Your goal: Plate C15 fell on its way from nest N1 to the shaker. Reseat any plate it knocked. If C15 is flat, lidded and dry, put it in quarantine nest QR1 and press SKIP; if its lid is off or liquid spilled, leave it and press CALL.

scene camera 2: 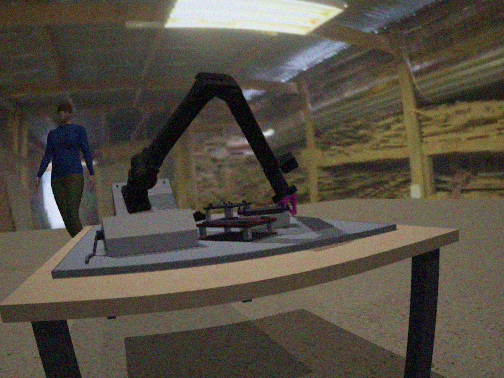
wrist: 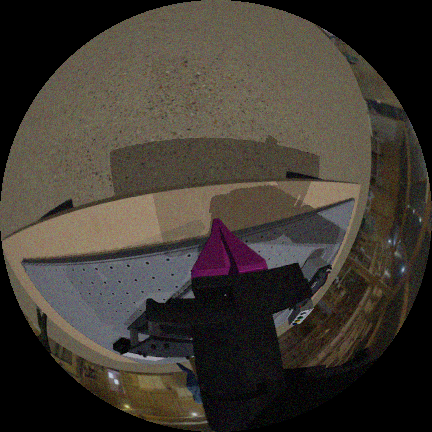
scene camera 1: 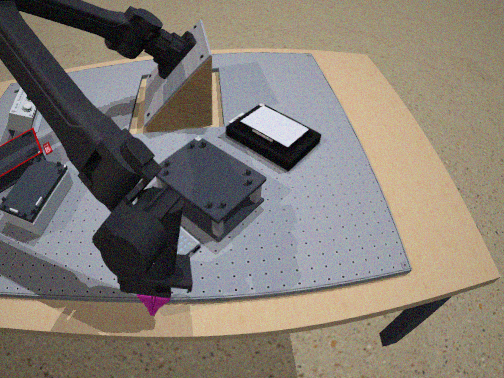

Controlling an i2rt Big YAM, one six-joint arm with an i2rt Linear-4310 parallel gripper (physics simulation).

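Places are measured from the arm's base along level axes (x ahead, y left, z up), in centimetres.
Pixels of known places: gripper, fingertip midpoint: (scene camera 2: 295,214) (wrist: 215,222) (scene camera 1: 152,312); arm's base, link origin: (scene camera 2: 135,199) (scene camera 1: 178,55).
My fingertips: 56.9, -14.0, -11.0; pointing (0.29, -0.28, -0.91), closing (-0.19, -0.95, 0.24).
Ahead of a thing's pixels: the offset from my fingertips to its middle, as dx, dy, dz. "pt": to the spot under its first point.
My gripper (scene camera 1: 153,312) (scene camera 2: 291,212) (wrist: 215,222) is shut and empty, its magenta fingertips together near the board's front edge. A pale, plate-like piece @(-13.4, +3.3, +1.2) (scene camera 1: 188,243) shows partly beside the gripper in scene camera 1; it lies low on the board, mostly hidden by the arm, and its label, lid and any liquid cannot be made out. A red-edged nest @(-41.5, -31.1, +2.2) (scene camera 1: 35,141) (scene camera 2: 235,220) with a red tag stands at the left in scene camera 1. A control box @(-64.5, -30.8, +4.1) (scene camera 1: 22,109) (wrist: 301,316) stands behind it; its buttons are partly hidden in scene camera 1.
A dark two-level stand (scene camera 1: 212,175) is close behind the gripper. A black block with a white top @(-32.9, +30.7, +3.0) (scene camera 1: 275,125) lies further back right. A grey unit with a dark top @(pt -26.8, -20.5, +5.4) (scene camera 1: 35,187) is at left. A slanted panel (scene camera 1: 197,55) stands by the arm's base. A person (scene camera 2: 69,150) is beyond the table.
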